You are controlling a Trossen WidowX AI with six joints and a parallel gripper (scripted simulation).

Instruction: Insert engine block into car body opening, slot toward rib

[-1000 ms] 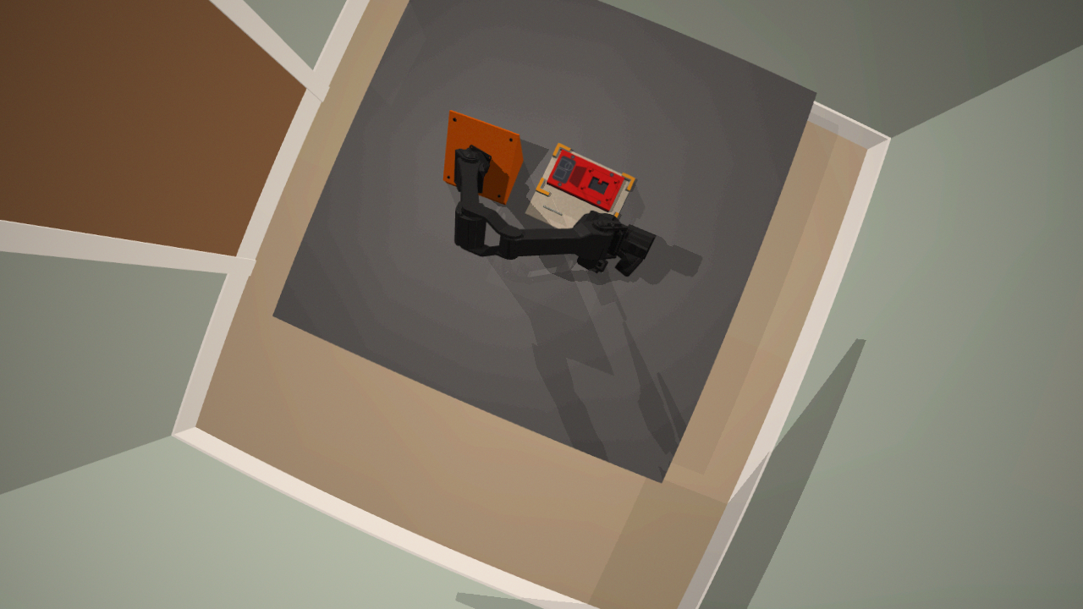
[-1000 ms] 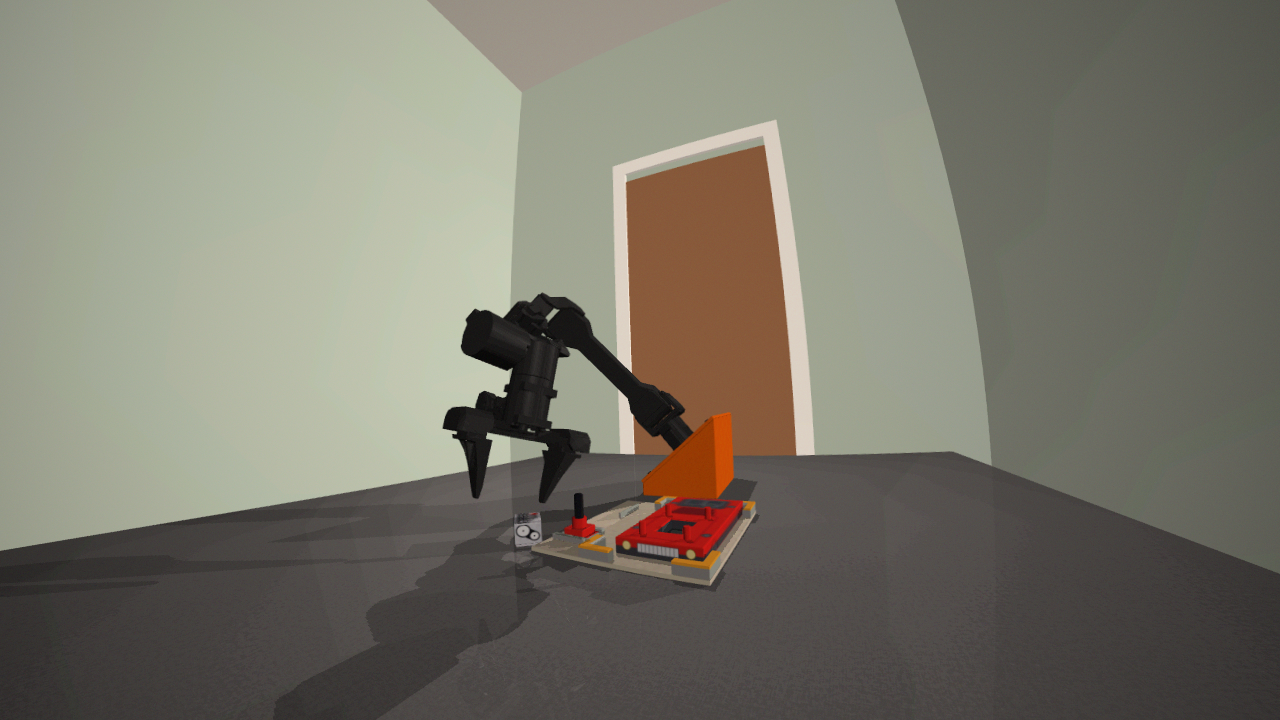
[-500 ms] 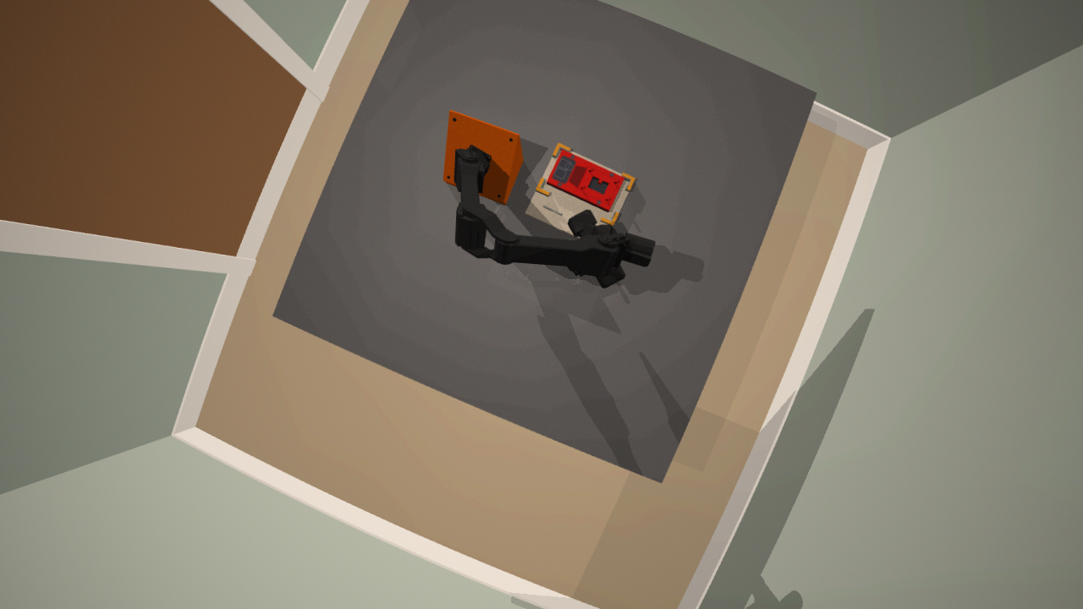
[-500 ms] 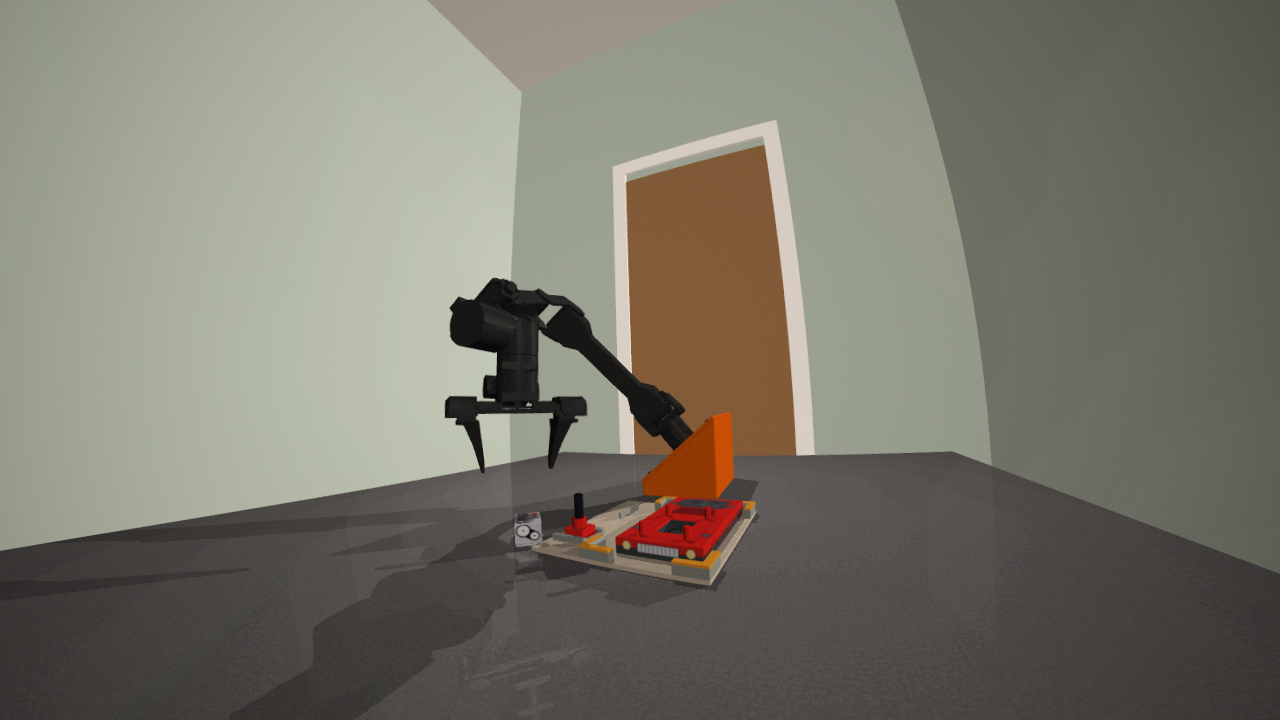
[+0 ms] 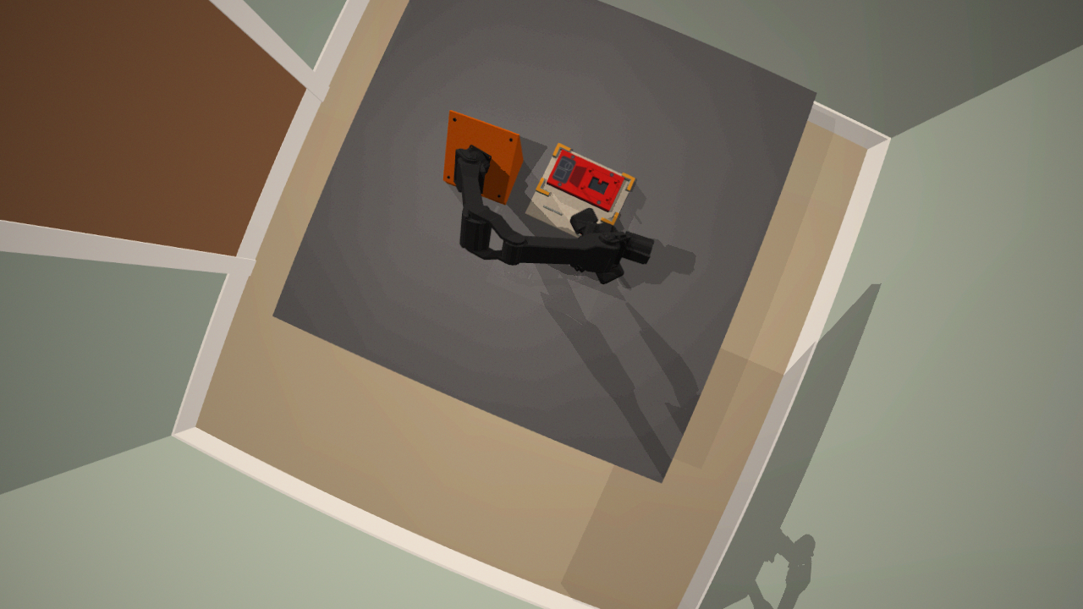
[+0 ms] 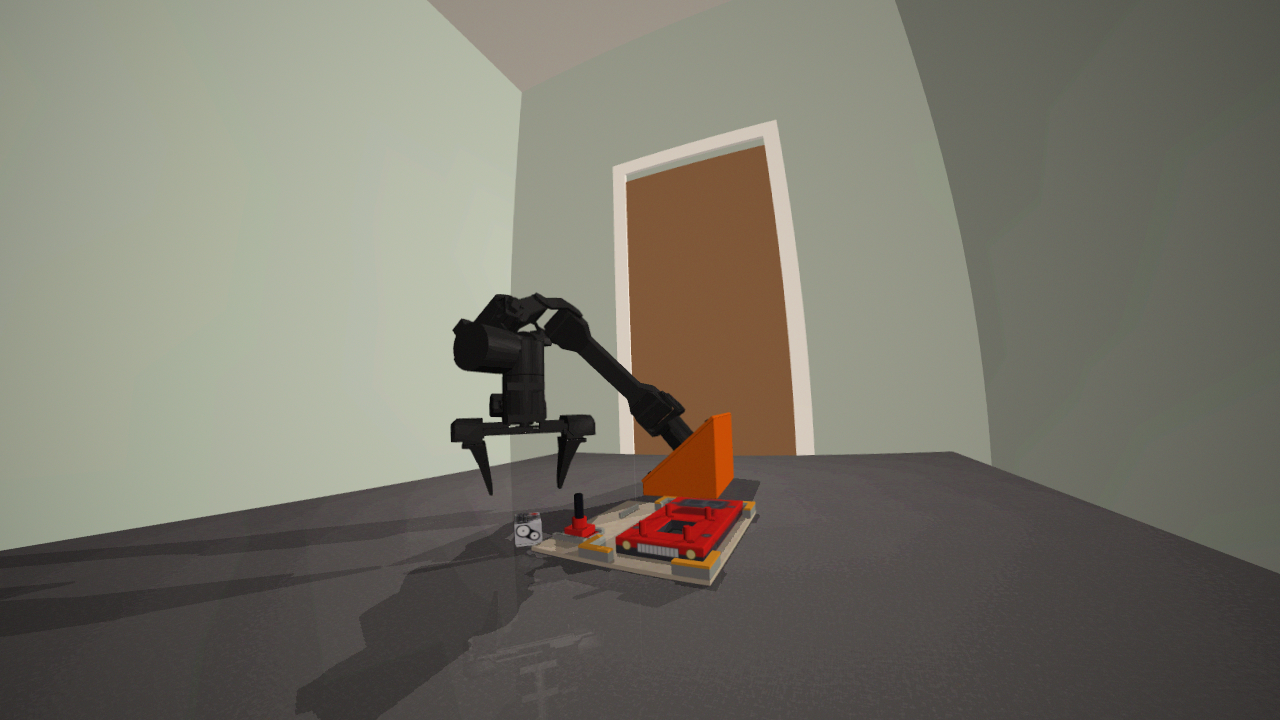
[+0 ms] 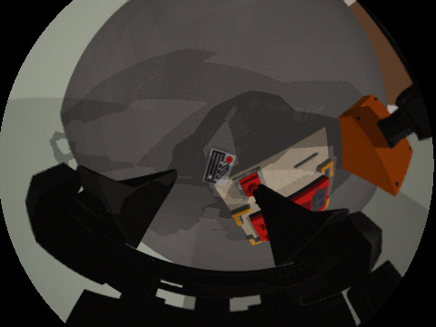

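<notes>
Right now my gripper tip is 50 mm above the engine block.
</notes>
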